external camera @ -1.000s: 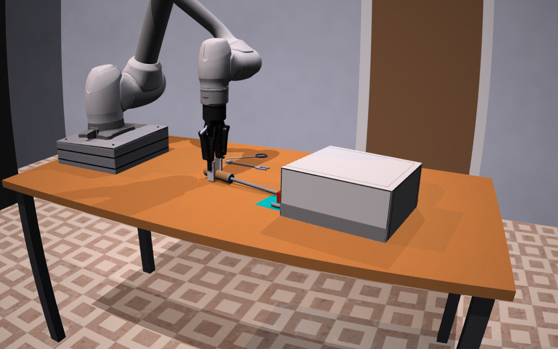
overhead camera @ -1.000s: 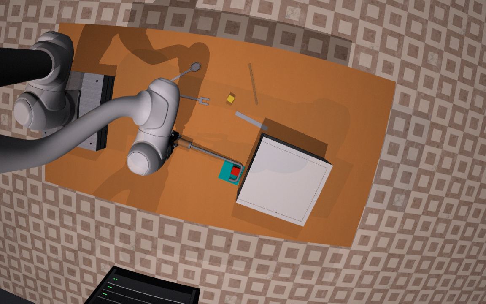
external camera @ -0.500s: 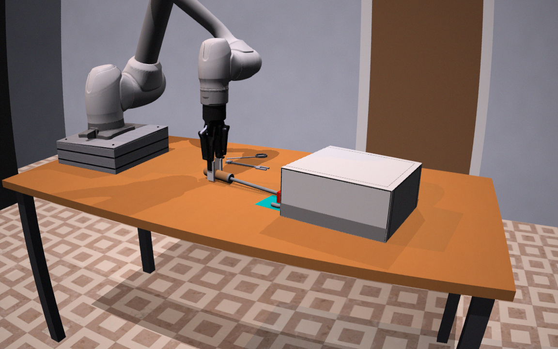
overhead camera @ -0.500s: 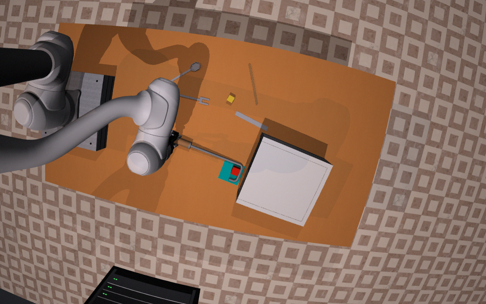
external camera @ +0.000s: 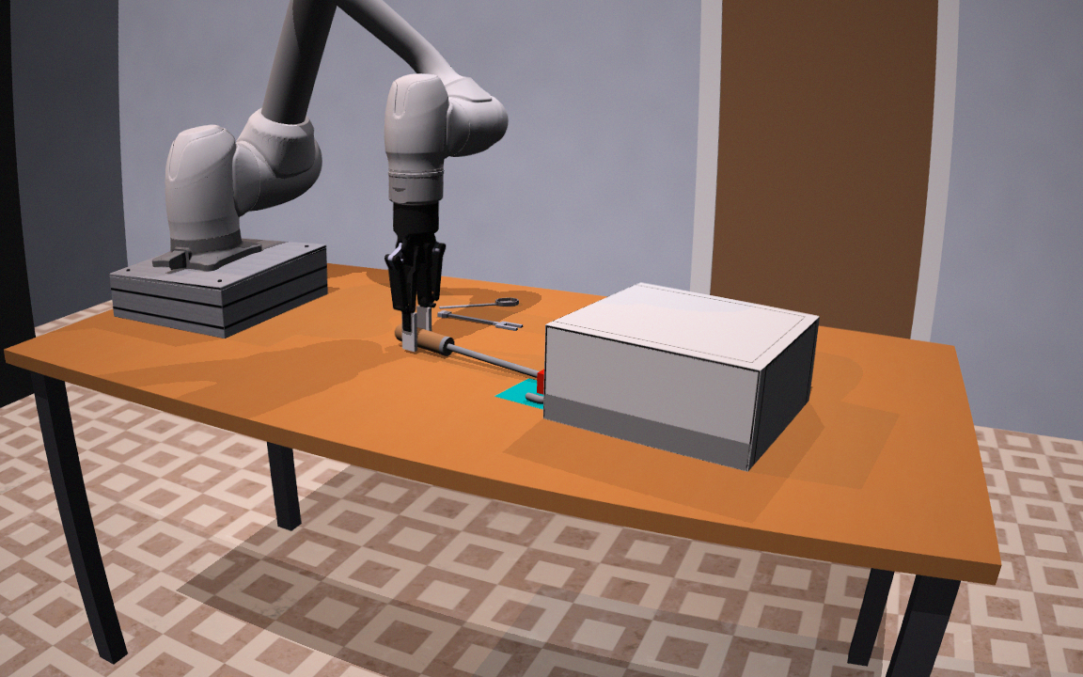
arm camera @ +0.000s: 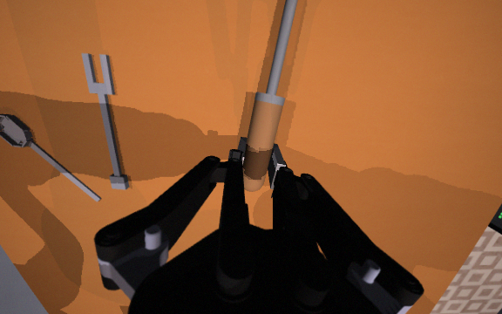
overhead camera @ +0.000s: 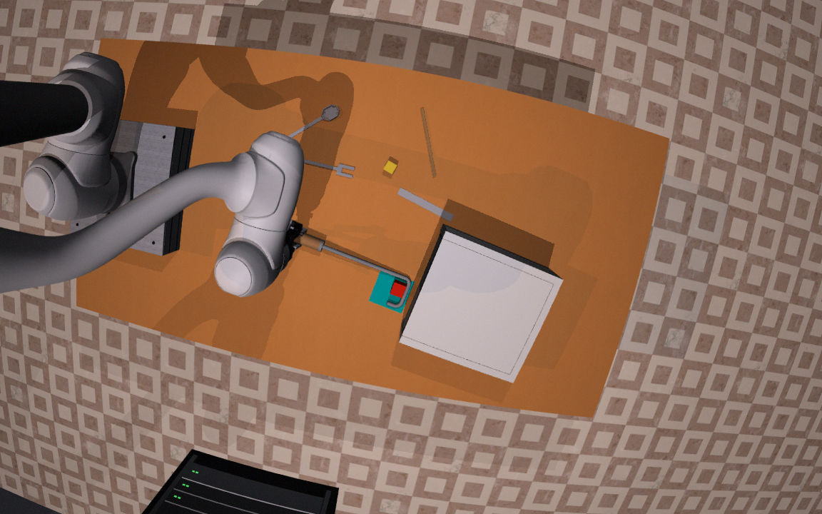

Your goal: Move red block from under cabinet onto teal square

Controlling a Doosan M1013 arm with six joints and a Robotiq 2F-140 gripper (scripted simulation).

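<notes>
Now: hand 130 mm short of the hook tool, 70 mm to the left of it and 20 mm above it. Round my hand: teal square (250 mm ahead, 110 mm to the right, 40 mm below); then forked tool (30 mm ahead, 190 mm to the left, 30 mm below); then red block (270 mm ahead, 90 mm to the right, 20 mm below).
</notes>
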